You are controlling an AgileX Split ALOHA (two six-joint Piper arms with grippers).
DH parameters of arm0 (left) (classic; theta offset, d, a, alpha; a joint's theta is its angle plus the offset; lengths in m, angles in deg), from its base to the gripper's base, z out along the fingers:
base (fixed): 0 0 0 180
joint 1: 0 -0.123 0 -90
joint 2: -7.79 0 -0.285 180
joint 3: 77.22 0 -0.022 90
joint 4: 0 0.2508 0 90
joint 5: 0 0 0.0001 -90
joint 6: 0 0.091 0 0
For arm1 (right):
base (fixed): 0 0 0 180
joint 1: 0 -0.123 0 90
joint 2: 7.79 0 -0.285 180
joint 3: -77.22 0 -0.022 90
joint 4: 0 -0.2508 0 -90
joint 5: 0 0 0.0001 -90
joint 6: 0 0.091 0 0
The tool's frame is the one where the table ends.
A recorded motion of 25 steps. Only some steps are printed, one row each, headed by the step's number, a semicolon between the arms.
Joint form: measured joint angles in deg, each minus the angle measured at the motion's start. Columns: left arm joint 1, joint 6, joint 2, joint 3, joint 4, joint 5; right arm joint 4, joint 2, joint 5, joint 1, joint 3, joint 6.
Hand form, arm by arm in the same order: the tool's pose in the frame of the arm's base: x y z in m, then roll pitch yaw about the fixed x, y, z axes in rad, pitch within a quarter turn. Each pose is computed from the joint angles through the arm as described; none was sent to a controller.
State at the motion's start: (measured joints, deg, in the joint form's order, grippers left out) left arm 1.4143 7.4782 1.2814 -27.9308 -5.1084 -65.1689; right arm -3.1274 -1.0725 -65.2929 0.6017 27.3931 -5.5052
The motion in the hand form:
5: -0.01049 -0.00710 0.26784 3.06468 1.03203 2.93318; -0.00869 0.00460 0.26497 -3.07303 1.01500 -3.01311
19: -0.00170 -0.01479 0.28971 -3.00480 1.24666 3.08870; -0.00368 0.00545 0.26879 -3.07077 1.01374 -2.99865
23: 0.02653 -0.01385 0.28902 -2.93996 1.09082 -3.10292; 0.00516 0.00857 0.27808 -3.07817 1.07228 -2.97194
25: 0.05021 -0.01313 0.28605 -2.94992 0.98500 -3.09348; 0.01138 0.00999 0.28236 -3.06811 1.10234 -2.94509
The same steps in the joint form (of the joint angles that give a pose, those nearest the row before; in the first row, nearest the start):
5: 0.00 0.07 0.00 0.00 0.00 0.00; 0.00 0.00 0.00 0.00 0.00 0.00
19: 0.00 0.17 -1.08 -0.70 -6.65 12.12; -0.67 1.82 1.35 0.00 0.36 -0.80
23: 0.00 -2.63 -10.55 -0.76 -5.47 13.08; -3.21 4.06 6.26 0.00 0.84 -2.70
25: 0.00 -3.53 -18.25 -0.75 -4.66 14.86; -4.57 5.52 9.33 0.00 0.84 -4.18

